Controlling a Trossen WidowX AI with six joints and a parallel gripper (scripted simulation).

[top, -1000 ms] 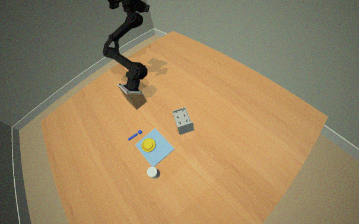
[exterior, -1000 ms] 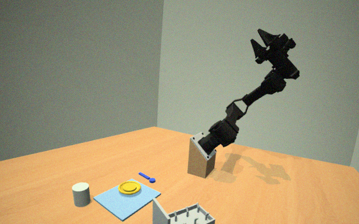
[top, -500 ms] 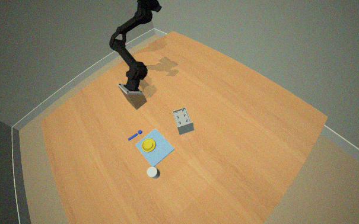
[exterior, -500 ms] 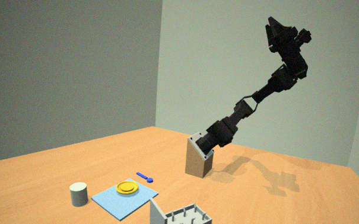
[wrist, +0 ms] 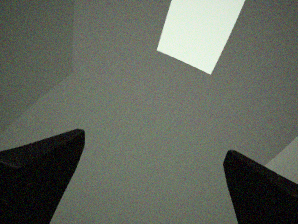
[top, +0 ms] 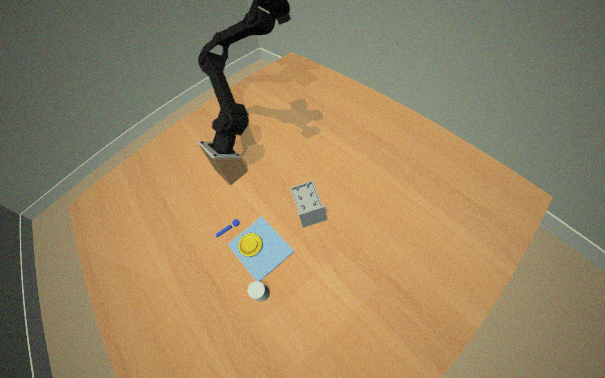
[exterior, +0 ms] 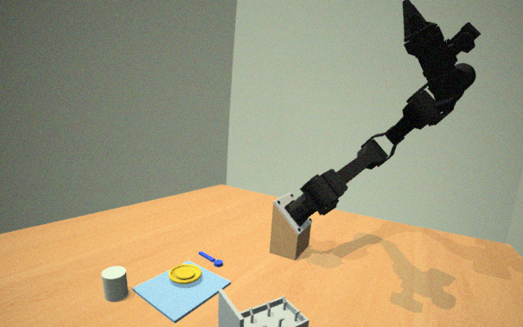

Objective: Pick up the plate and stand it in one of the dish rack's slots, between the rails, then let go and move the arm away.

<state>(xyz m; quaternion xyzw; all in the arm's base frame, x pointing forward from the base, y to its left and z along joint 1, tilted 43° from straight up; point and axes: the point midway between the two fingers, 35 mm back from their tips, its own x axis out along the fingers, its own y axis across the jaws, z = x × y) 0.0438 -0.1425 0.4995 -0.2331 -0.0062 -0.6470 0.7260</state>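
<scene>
Right now the yellow plate is 580 mm below my gripper tip, 360 mm to the right of it and 190 mm ahead of it. Also, from my gripper tip: grey dish rack 570 mm below, 230 mm ahead, 160 mm to the right; small blue spoon 590 mm below, 370 mm to the right, 90 mm ahead; white cup 570 mm below, 440 mm to the right, 310 mm ahead.
</scene>
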